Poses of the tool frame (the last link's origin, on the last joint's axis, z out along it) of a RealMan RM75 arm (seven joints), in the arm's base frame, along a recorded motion.
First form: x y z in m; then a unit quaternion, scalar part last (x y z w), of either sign.
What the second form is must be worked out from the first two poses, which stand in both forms.
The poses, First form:
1: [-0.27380, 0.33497, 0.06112, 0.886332, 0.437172, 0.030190, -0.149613]
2: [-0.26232, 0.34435, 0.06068, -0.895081, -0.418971, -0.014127, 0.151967]
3: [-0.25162, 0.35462, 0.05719, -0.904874, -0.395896, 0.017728, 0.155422]
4: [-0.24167, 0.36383, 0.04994, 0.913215, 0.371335, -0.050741, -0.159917]
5: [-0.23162, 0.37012, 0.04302, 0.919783, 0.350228, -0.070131, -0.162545]
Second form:
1:
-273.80, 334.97, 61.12
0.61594, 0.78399, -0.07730
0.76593, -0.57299, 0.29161
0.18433, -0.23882, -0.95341

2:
-262.32, 344.35, 60.68
0.64853, 0.75432, -0.10205
0.74573, -0.60274, 0.28388
0.15263, -0.26021, -0.95341

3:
-251.62, 354.62, 57.19
0.68590, 0.71096, -0.15514
0.72198, -0.63822, 0.26724
0.09098, -0.29531, -0.95106

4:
-241.67, 363.83, 49.94
0.71907, 0.66199, -0.21144
0.69445, -0.67307, 0.25439
0.02609, -0.32976, -0.94370

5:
-231.62, 370.12, 43.02
0.74484, 0.62147, -0.24287
0.66707, -0.70184, 0.24989
-0.01515, -0.34814, -0.93732

